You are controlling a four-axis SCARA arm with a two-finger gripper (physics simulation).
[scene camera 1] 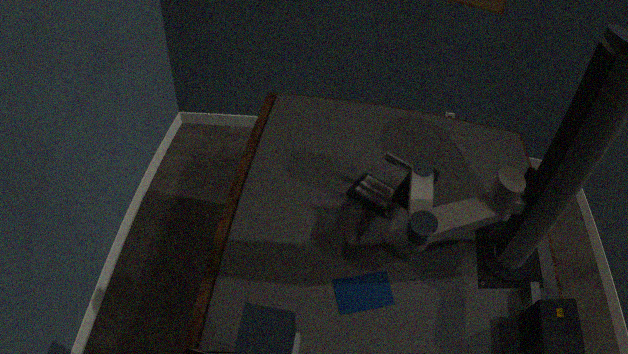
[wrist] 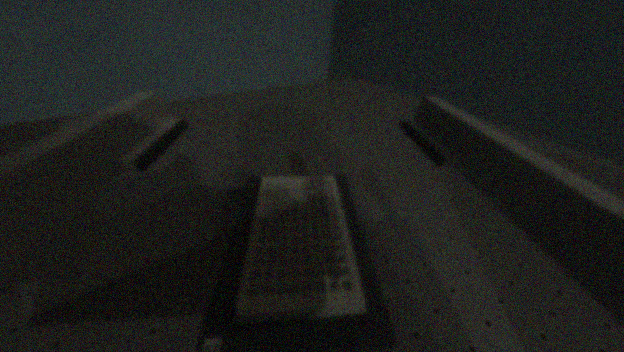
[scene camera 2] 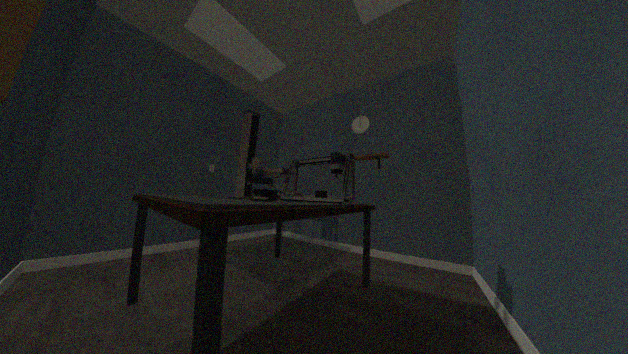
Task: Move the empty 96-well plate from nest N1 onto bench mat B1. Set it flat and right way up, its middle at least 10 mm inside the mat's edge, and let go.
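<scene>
The pale 96-well plate sits in the dark nest N1, with its wells facing up. My gripper is open and empty, above the table. In scene camera 1 one finger crosses in front of the plate and the other is beyond it. In the wrist view the plate shows low in the picture, below and between the two finger pads. A blue rectangle, seemingly bench mat B1, lies flat on the table, apart from the nest. Noise and darkness hide the exact gap between fingers and plate.
The arm's tall column stands at the right of the table. A grey-blue box is near the lower left, and a dark box with a yellow label is at the lower right. Scene camera 2 shows a frame-like structure beyond the arm.
</scene>
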